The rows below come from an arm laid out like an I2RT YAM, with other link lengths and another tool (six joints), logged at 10 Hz.
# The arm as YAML. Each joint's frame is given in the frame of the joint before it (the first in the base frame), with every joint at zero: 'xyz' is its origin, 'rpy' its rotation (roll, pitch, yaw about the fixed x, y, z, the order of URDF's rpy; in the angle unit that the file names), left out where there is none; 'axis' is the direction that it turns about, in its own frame. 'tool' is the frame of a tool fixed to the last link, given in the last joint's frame.
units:
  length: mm
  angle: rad
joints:
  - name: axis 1
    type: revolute
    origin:
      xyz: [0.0, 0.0, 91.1]
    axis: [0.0, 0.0, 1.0]
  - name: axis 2
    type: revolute
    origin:
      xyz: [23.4, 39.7, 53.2]
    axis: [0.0, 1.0, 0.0]
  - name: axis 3
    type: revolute
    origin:
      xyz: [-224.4, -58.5, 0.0]
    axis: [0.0, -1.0, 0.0]
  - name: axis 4
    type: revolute
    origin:
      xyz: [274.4, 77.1, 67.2]
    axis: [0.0, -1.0, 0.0]
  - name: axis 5
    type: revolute
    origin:
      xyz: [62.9, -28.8, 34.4]
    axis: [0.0, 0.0, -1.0]
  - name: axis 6
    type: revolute
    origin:
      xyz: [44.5, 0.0, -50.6]
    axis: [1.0, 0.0, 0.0]
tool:
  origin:
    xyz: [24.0, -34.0, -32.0]
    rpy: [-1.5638, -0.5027, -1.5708]
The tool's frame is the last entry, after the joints.
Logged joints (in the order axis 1, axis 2, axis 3, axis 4, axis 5, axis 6), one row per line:
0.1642, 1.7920, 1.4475, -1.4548, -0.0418, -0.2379
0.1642, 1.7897, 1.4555, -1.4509, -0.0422, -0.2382
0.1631, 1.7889, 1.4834, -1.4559, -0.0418, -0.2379
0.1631, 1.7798, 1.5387, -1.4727, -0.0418, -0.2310
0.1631, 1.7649, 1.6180, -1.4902, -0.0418, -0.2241
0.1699, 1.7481, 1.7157, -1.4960, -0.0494, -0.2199
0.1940, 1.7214, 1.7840, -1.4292, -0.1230, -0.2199
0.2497, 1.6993, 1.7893, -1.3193, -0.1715, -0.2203
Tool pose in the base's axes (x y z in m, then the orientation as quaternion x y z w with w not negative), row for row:
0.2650, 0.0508, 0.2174, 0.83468, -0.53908, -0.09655, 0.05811
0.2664, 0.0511, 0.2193, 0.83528, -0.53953, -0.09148, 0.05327
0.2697, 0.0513, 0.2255, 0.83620, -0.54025, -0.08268, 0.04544
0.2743, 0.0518, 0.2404, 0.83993, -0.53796, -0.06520, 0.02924
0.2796, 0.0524, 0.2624, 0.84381, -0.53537, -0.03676, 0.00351
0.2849, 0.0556, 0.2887, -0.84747, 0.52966, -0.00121, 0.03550
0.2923, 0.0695, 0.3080, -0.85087, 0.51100, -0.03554, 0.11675
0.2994, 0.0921, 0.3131, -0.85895, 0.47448, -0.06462, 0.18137
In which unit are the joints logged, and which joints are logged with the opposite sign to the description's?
The joints are logged in radians. Opposite sign: axis 6.
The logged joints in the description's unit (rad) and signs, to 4 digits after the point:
0.1642, 1.7920, 1.4475, -1.4548, -0.0418, 0.2379
0.1642, 1.7897, 1.4555, -1.4509, -0.0422, 0.2382
0.1631, 1.7889, 1.4834, -1.4559, -0.0418, 0.2379
0.1631, 1.7798, 1.5387, -1.4727, -0.0418, 0.2310
0.1631, 1.7649, 1.6180, -1.4902, -0.0418, 0.2241
0.1699, 1.7481, 1.7157, -1.4960, -0.0494, 0.2199
0.1940, 1.7214, 1.7840, -1.4292, -0.1230, 0.2199
0.2497, 1.6993, 1.7893, -1.3193, -0.1715, 0.2203

